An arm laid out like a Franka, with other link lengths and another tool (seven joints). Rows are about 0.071 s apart.
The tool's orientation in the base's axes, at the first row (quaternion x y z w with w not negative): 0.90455 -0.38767 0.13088 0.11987
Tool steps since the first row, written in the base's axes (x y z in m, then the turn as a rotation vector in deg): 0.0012 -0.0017 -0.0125 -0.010 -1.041 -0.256; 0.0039 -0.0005 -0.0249 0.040 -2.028 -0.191; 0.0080 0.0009 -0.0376 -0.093 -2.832 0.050; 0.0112 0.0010 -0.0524 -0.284 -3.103 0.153; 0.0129 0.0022 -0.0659 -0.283 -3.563 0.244; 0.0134 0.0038 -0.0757 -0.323 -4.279 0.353; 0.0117 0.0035 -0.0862 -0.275 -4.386 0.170; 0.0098 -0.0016 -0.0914 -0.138 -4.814 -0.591; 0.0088 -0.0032 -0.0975 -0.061 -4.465 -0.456; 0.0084 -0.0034 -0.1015 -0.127 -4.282 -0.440; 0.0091 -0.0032 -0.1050 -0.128 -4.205 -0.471; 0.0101 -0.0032 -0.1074 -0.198 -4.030 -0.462; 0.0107 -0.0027 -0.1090 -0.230 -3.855 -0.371
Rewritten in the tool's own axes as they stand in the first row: -0.0022 -0.0012 0.0124 0.606 0.676 0.570; -0.0053 -0.0054 0.0241 1.322 1.309 0.830; -0.0077 -0.0108 0.0361 1.852 1.973 0.841; -0.0105 -0.0149 0.0504 1.940 2.307 0.804; -0.0146 -0.0185 0.0629 2.279 2.625 0.865; -0.0186 -0.0211 0.0716 2.768 3.147 0.985; -0.0230 -0.0209 0.0813 2.812 3.163 1.197; -0.0225 -0.0167 0.0876 2.939 3.262 2.066; -0.0241 -0.0156 0.0936 2.800 2.987 1.840; -0.0256 -0.0156 0.0974 2.639 2.914 1.757; -0.0264 -0.0166 0.1007 2.577 2.860 1.762; -0.0265 -0.0176 0.1031 2.416 2.795 1.687; -0.0270 -0.0186 0.1045 2.307 2.711 1.542
